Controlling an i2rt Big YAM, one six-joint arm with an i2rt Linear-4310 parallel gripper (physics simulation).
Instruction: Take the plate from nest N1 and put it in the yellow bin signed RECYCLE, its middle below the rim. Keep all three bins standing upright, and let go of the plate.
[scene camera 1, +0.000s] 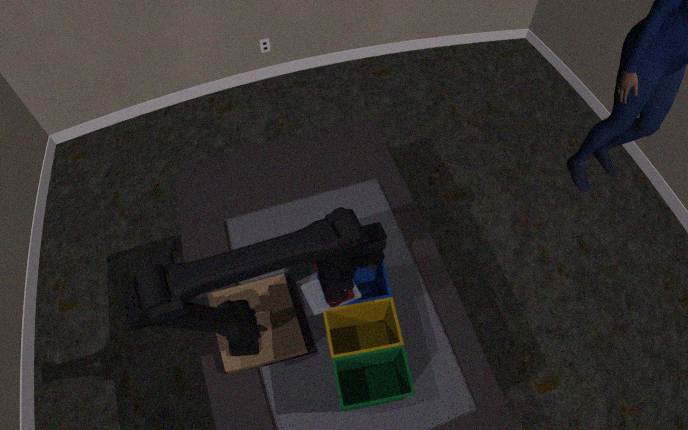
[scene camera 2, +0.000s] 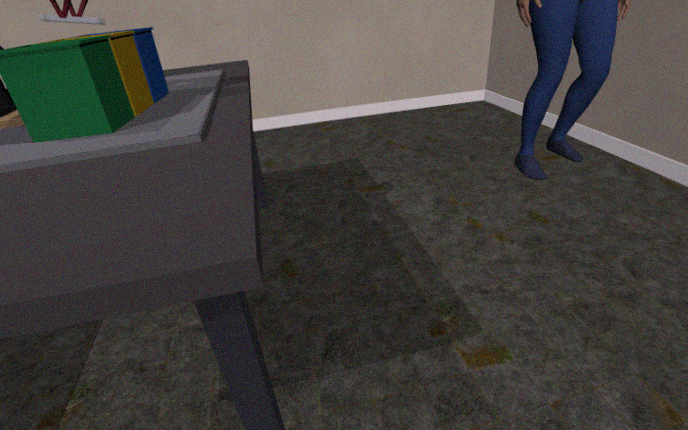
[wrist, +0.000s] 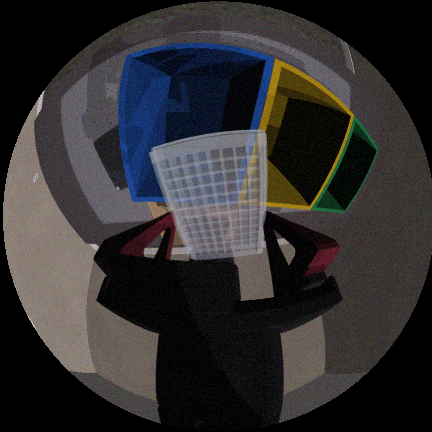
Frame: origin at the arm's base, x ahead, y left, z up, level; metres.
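Seen in the pictures: gripper, fingertip midpoint: (scene camera 1: 328, 291) (scene camera 2: 70, 19) (wrist: 218, 216); arm's base at its link origin: (scene camera 1: 243, 335) (scene camera 2: 0, 111).
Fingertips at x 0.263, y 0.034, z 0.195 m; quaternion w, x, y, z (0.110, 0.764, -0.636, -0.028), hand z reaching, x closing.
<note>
Offsets run from my fingertips to a thing's top centre. "spot": to the spot under its first point.
My gripper (scene camera 1: 340, 298) (scene camera 2: 71, 15) (wrist: 218, 216) is shut on the clear, gridded plate {0.019 m up, 0.007 m ahead, 0.002 m left} (scene camera 1: 313, 295) (scene camera 2: 88, 20) (wrist: 215, 190) by its two sides. The plate is held roughly level, above the bins' rims in the scene camera 2 view. In the wrist view it overlaps the blue bin's near right corner and the yellow bin's left corner. The yellow bin {0.041 m down, 0.072 m ahead, 0.091 m right} (scene camera 1: 363, 310) (scene camera 2: 133, 73) (wrist: 290, 189) stands upright between the blue bin {0.041 m down, 0.067 m ahead, 0.040 m left} (scene camera 1: 372, 276) (scene camera 2: 153, 65) (wrist: 145, 100) and the green bin {0.041 m down, 0.078 m ahead, 0.221 m right} (scene camera 1: 372, 356) (scene camera 2: 55, 91) (wrist: 331, 202), both also upright. The RECYCLE sign cannot be read.
A wooden board (scene camera 1: 291, 332) under the arm's base lies beside the bins. A dark rectangular patch {spot: 0.209 m down, 0.052 m back, 0.228 m left} (wrist: 114, 162) lies left of the blue bin in the wrist view; I cannot tell whether it is nest N1. A person in blue (scene camera 1: 654, 86) (scene camera 2: 570, 60) stands away from the table.
</note>
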